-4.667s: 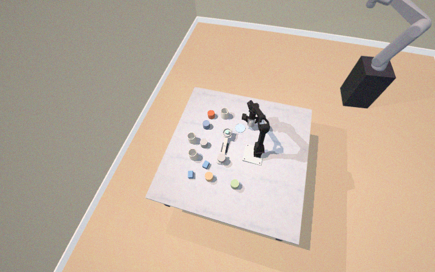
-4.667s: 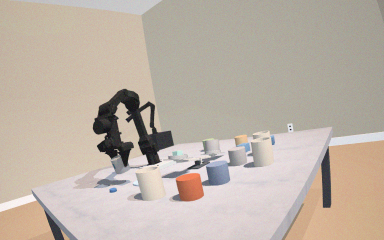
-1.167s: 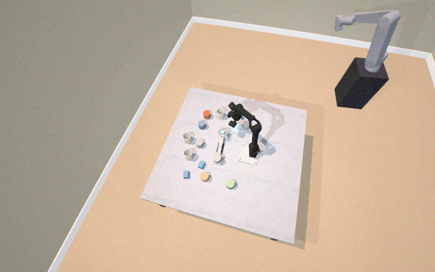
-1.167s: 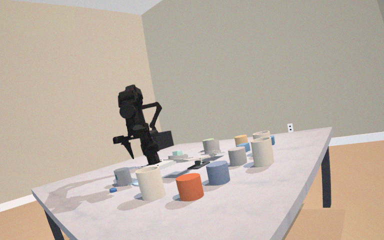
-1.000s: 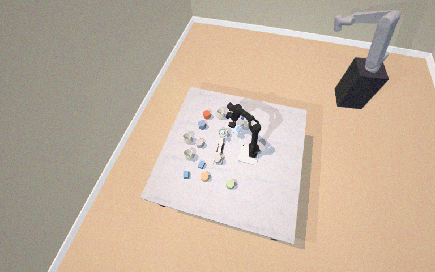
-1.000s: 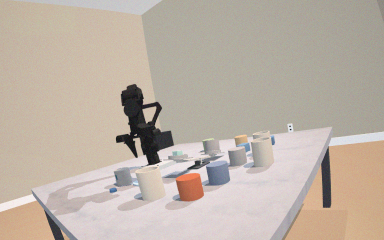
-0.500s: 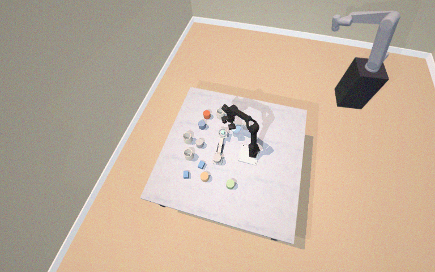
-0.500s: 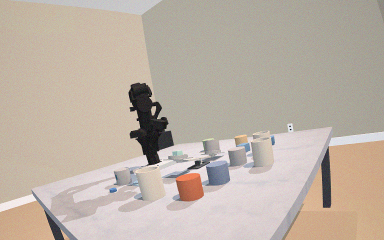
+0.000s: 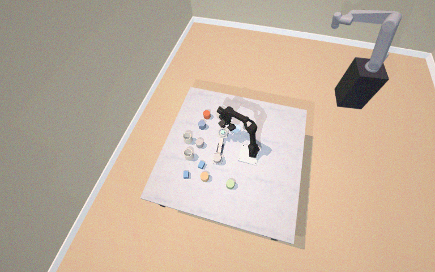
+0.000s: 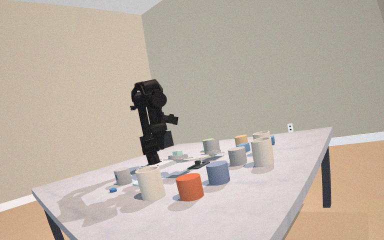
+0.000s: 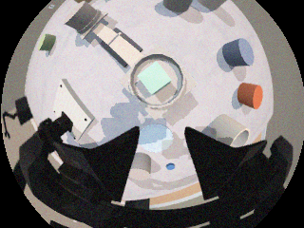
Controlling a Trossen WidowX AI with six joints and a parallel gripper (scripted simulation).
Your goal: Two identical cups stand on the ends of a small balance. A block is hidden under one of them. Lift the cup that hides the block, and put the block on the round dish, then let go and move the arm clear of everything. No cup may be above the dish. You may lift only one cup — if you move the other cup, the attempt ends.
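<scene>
My gripper tip is now 40 mm to the right of the teal block, 40 mm above it and 30 mm short of it. Also, from my gripper tip: small balance: 170 mm to the left, 90 mm below, 40 mm ahead; pale blue round dish: 120 mm below, 80 mm behind, 70 mm to the right; small blue disc: 200 mm to the right, 130 mm behind, 120 mm below.
</scene>
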